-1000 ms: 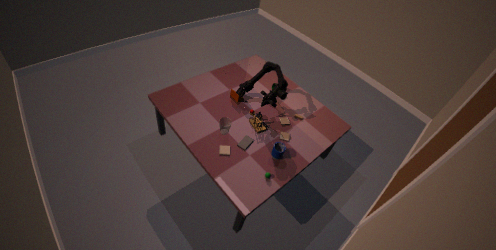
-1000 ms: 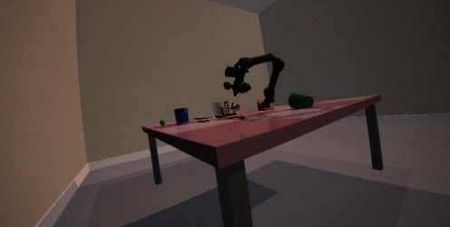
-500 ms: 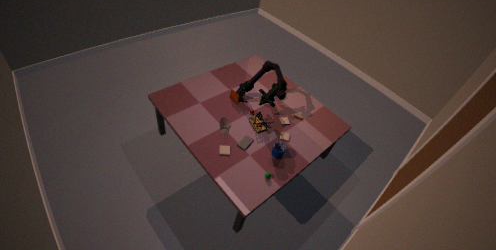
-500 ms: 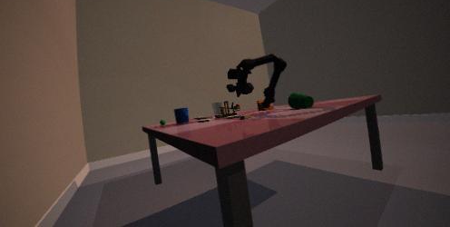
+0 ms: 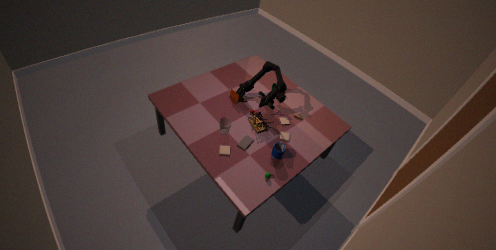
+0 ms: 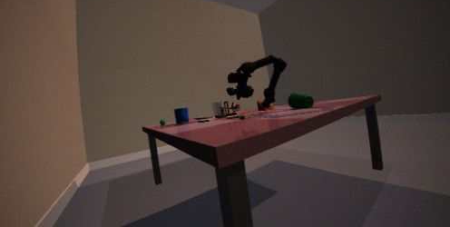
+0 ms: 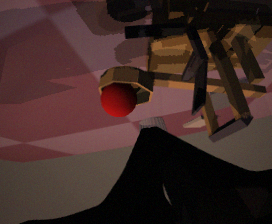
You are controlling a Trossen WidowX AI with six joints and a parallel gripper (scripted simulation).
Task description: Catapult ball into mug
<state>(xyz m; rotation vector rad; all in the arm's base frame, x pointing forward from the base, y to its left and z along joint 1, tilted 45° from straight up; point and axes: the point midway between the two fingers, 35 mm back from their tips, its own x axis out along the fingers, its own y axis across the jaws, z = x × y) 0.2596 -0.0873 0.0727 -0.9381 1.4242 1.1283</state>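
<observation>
Right now the red ball is 3 cm behind my gripper tip, 4 cm to the right of it and 5 cm below it. The rest, counted from my gripper tip: pale cup: 4 cm behind, 33 cm to the right, 8 cm below; then dark plate: 14 cm ahead, 27 cm to the right, 10 cm below; then catapult: 4 cm ahead, 4 cm to the right, 6 cm below.
</observation>
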